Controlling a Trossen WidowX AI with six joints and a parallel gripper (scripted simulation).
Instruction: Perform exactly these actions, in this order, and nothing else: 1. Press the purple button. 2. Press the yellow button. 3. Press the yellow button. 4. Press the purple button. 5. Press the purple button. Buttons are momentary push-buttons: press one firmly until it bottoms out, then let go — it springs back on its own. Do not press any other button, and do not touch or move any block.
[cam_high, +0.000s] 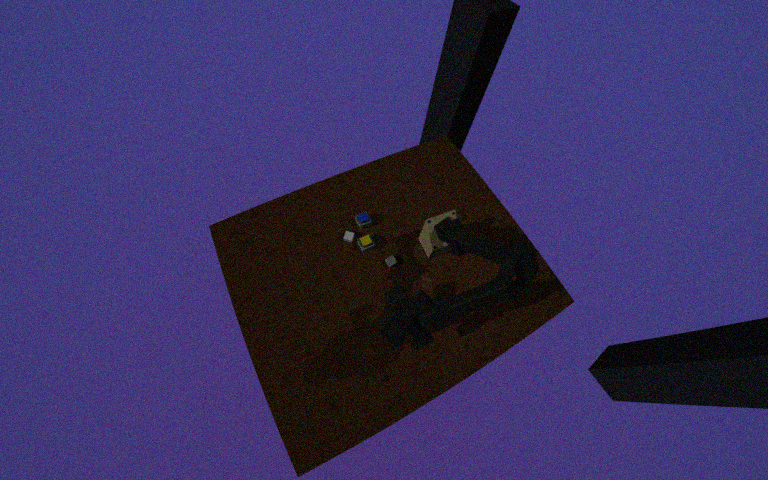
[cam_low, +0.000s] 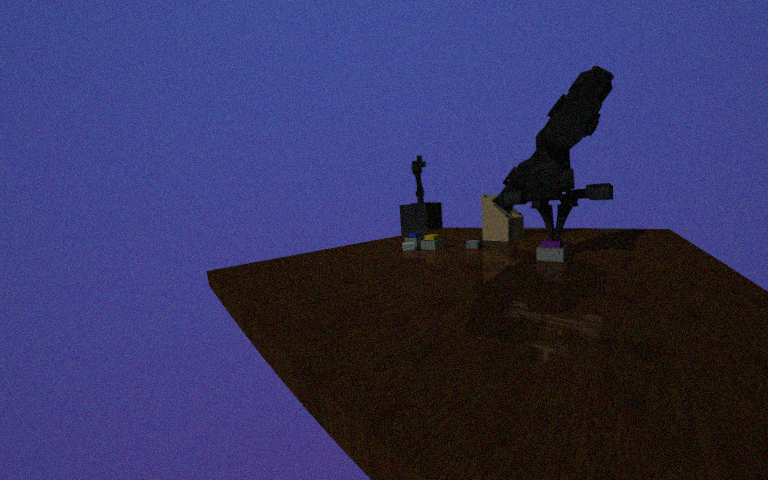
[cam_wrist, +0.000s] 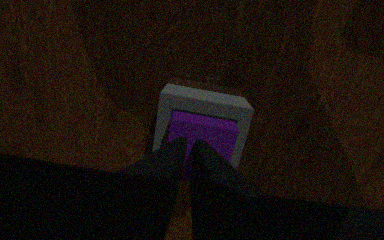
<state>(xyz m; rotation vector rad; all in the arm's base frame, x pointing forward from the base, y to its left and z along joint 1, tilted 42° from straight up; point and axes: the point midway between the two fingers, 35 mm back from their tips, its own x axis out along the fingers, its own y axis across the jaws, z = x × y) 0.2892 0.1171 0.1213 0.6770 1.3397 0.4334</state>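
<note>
The purple button is 10 mm below my gripper tip. Round my gripper tip: yellow button: 60 mm behind, 310 mm to the right, 10 mm below; then grey block: 20 mm behind, 360 mm to the right, 30 mm below; then blue button: 100 mm behind, 390 mm to the right, 10 mm below.
</note>
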